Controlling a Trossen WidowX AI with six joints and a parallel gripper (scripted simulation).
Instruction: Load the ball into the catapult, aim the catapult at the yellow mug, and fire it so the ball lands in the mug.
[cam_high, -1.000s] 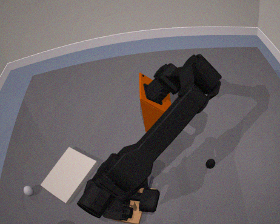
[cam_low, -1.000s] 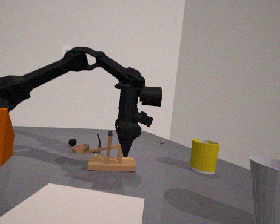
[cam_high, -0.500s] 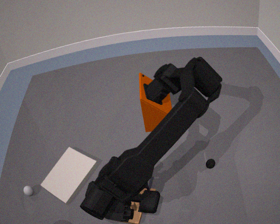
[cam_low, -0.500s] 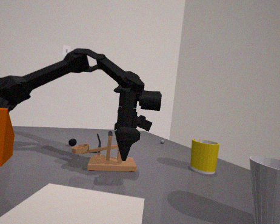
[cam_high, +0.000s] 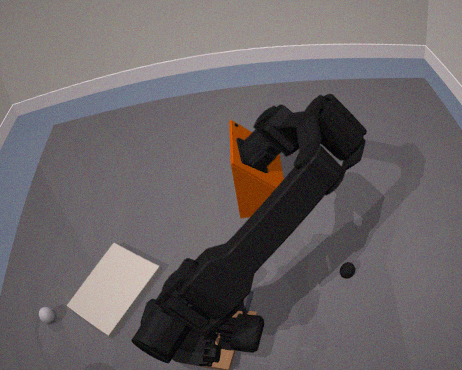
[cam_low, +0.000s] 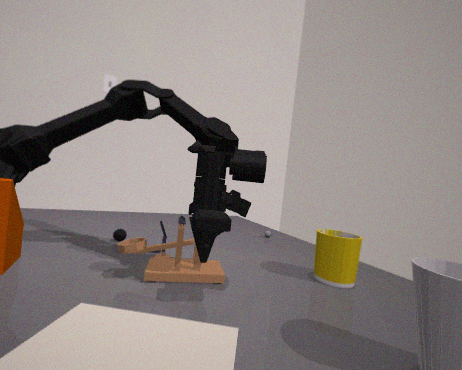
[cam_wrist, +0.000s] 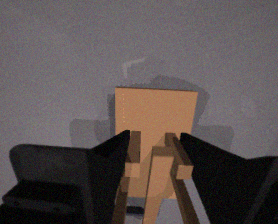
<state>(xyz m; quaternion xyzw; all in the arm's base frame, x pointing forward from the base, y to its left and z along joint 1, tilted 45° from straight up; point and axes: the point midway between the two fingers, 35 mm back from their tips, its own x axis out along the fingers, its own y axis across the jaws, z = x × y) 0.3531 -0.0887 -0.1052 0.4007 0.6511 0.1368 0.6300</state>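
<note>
Right now my gripper tip is 27 cm to the right of the black ball, 11 cm past it and 2 cm above it. Also, from my gripper tip: wooden catapult (6 cm behind, 4 cm to the left, 2 cm above); then flat white sheet (19 cm to the right, 16 cm behind, 2 cm below); then yellow mug (27 cm ahead, 10 cm to the right).
</note>
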